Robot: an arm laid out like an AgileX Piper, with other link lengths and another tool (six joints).
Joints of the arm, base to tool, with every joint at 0 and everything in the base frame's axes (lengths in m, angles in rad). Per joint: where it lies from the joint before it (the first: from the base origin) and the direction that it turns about. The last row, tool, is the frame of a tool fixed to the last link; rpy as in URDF.
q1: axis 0 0 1 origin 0.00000 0.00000 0.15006
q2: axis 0 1 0 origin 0.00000 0.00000 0.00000
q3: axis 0 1 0 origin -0.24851 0.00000 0.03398
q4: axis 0.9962 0 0.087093 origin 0.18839 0.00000 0.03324
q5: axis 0 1 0 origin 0.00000 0.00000 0.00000
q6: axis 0.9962 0 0.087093 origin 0.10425 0.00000 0.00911
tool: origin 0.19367 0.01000 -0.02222 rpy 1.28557 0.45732 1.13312
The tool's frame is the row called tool.
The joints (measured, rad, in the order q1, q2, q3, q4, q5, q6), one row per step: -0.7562 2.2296 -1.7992 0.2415 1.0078 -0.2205; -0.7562 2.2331 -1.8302 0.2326 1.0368 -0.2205; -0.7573 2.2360 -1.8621 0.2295 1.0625 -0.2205; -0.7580 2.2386 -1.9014 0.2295 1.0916 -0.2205; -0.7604 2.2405 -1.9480 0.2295 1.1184 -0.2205; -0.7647 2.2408 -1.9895 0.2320 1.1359 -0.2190; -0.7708 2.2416 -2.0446 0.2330 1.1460 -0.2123; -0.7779 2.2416 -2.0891 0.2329 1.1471 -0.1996; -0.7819 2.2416 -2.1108 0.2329 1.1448 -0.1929; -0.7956 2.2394 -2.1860 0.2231 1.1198 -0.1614; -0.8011 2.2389 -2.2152 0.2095 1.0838 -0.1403; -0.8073 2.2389 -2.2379 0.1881 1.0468 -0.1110; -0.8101 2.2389 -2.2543 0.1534 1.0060 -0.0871; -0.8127 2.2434 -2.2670 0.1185 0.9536 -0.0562; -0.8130 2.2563 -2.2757 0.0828 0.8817 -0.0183; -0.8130 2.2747 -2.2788 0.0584 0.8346 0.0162
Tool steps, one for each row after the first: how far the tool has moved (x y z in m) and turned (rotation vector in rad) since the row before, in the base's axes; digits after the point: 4 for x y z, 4 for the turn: -0.0003 -0.0019 0.0041 -0.0040 0.0048 0.0093; 0.0014 -0.0021 0.0049 -0.0036 -0.0021 0.0054; 0.0030 -0.0023 0.0068 -0.0045 -0.0073 0.0057; 0.0046 -0.0049 0.0088 -0.0118 -0.0144 0.0035; 0.0052 -0.0059 0.0089 -0.0139 -0.0197 -0.0022; 0.0086 -0.0108 0.0125 -0.0276 -0.0333 -0.0102; 0.0074 -0.0108 0.0113 -0.0255 -0.0320 -0.0185; 0.0038 -0.0060 0.0059 -0.0141 -0.0177 -0.0106; 0.0138 -0.0257 0.0237 -0.0652 -0.0696 -0.0472; 0.0077 -0.0170 0.0123 -0.0455 -0.0404 -0.0318; 0.0048 -0.0173 0.0109 -0.0421 -0.0340 -0.0391; 0.0025 -0.0180 0.0097 -0.0520 -0.0225 -0.0319; 0.0036 -0.0188 0.0091 -0.0508 -0.0288 -0.0368; 0.0066 -0.0200 0.0078 -0.0526 -0.0380 -0.0386; 0.0040 -0.0119 -0.0007 -0.0209 -0.0213 -0.0294
